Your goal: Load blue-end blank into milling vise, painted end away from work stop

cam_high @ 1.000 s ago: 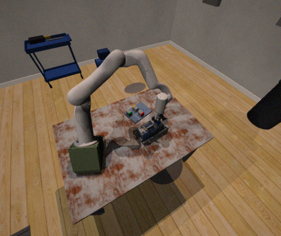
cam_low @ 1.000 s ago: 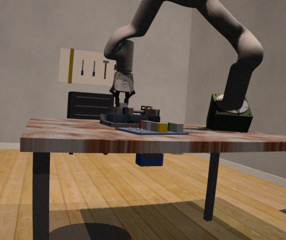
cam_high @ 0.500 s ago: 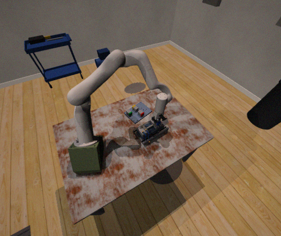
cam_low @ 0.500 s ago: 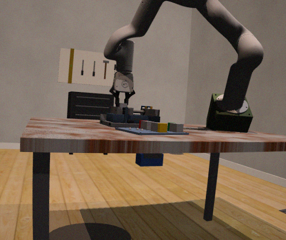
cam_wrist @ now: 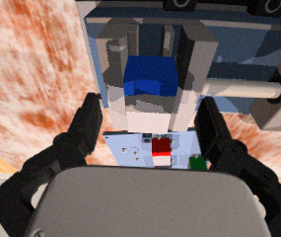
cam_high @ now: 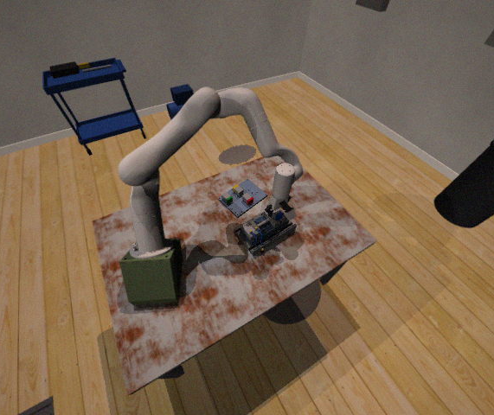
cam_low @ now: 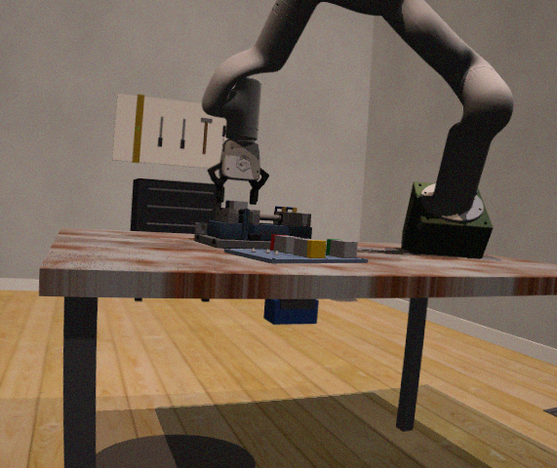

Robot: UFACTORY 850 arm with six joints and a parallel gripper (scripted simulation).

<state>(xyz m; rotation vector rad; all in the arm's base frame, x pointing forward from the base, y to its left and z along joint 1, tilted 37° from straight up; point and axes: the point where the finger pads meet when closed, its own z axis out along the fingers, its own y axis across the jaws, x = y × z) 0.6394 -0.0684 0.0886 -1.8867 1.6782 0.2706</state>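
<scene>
Right now the blue-ended blank is 20 mm below my hand. From my hand the other things lie so: pale rod (90 mm behind, 40 mm below, 20 mm to the right); milling vise (80 mm below, 70 mm behind, 10 mm to the right); red-ended blank (210 mm to the left, 90 mm below, 80 mm behind).
</scene>
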